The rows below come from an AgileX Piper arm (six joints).
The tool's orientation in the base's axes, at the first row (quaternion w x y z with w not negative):
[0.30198 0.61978 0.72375 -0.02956]
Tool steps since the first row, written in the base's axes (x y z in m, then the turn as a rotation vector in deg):
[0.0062 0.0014 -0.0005 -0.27 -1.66 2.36]
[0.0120 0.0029 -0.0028 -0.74 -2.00 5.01]
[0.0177 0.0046 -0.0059 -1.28 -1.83 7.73]
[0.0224 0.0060 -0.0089 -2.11 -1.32 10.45]
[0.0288 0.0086 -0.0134 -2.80 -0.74 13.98]
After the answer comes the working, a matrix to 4 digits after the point.
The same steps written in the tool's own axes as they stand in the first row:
[0.0012 0.0058 0.0023 -2.56 0.15 -1.34]
[0.0033 0.0107 0.0059 -4.10 0.52 -3.55]
[0.0060 0.0153 0.0100 -5.21 0.97 -6.06]
[0.0084 0.0189 0.0137 -6.01 1.23 -8.82]
[0.0125 0.0239 0.0189 -7.14 1.90 -12.22]

The tool's axes in the first row as the columns of a matrix, in the base's axes (rounded; the answer above uses it unrounded):
[-0.0494 0.9150 0.4005]
[0.8793 0.2300 -0.4171]
[-0.4738 0.3315 -0.8159]

